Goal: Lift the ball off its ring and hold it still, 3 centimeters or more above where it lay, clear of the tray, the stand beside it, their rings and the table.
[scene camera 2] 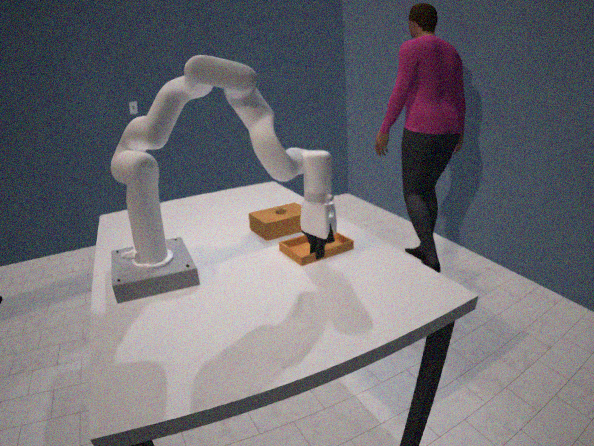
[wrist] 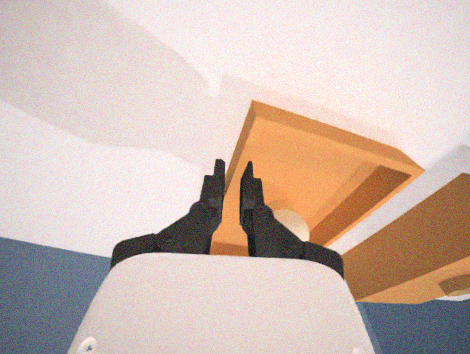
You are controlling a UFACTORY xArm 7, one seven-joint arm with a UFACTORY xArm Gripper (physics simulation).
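Where they show: gripper, fingertip midpoint: (scene camera 2: 317, 256) (wrist: 233, 173); arm's base, origin of the base link: (scene camera 2: 153, 260).
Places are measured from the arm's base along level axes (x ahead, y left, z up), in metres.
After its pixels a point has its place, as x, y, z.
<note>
The pale ball (wrist: 292, 222) {0.471, -0.079, -0.019} sits inside the orange tray (scene camera 2: 294, 255) {0.399, -0.108, -0.035} (wrist: 330, 132) {0.398, -0.093, -0.039}, partly hidden behind the right finger in the wrist view; the arm hides it in the scene view. Its ring cannot be made out. My gripper (scene camera 2: 324, 249) {0.457, -0.138, -0.042} (wrist: 233, 173) {0.457, -0.138, -0.042} points down at the tray's near side, its fingers close together with a narrow gap. The ball is outside that gap, beside the right finger. The tray's side wall runs between the fingers, one finger outside it and one inside, and the gripper is shut on this wall.
The orange stand (scene camera 2: 270, 227) {0.402, 0.071, -0.010} (wrist: 400, 240) {0.473, 0.077, -0.032}, a block with a round opening on top, is beside the tray, close to its far side. The white table (scene camera 2: 240, 300) {0.187, -0.232, -0.054} (wrist: 125, 100) {0.433, -0.224, -0.054} carries both. A person (scene camera 2: 432, 90) in a pink top is beyond the table at the right.
</note>
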